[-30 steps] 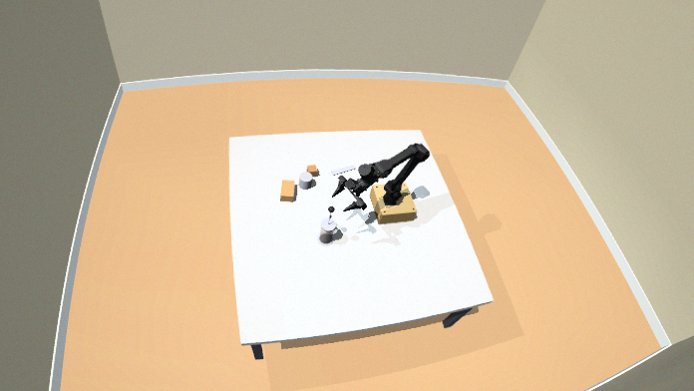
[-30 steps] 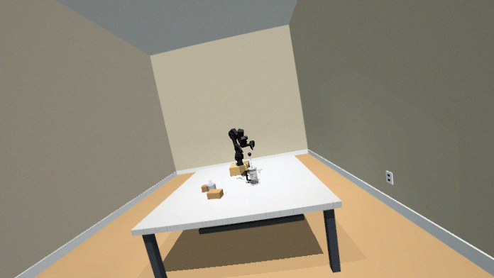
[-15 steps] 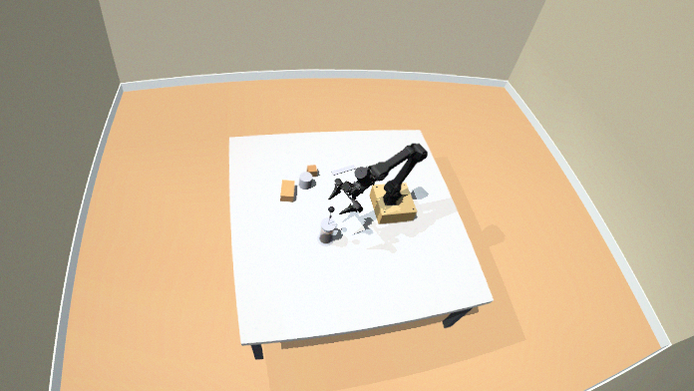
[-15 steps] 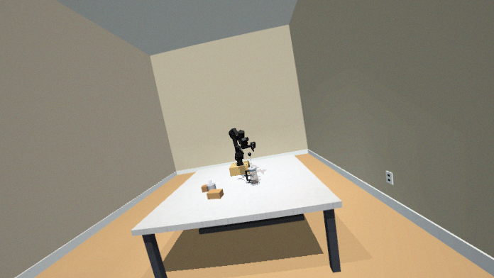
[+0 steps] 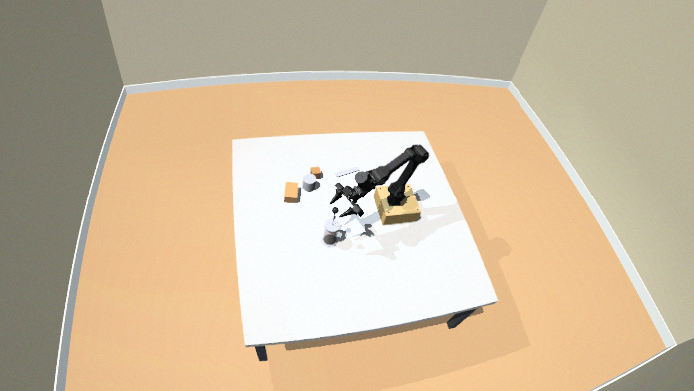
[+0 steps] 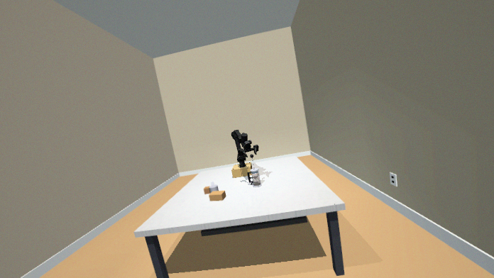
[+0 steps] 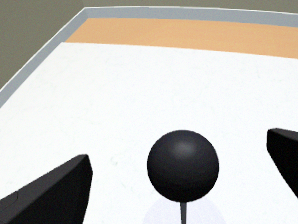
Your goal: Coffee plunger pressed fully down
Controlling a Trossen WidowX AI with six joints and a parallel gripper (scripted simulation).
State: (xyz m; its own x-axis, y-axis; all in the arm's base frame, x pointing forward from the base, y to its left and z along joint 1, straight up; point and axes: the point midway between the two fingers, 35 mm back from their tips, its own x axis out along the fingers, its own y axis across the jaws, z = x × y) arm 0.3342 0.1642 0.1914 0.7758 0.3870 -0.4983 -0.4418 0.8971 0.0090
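Right now my gripper tip is 13 cm above the coffee press, 2 cm to the left of it and 1 cm past it. From my gripper tip the other things lie so: small tan cube 44 cm to the right, 24 cm below, 3 cm ahead; then tan box 30 cm to the right, 24 cm below, 18 cm ahead; then grey cylinder 36 cm to the right, 23 cm below, 7 cm ahead.
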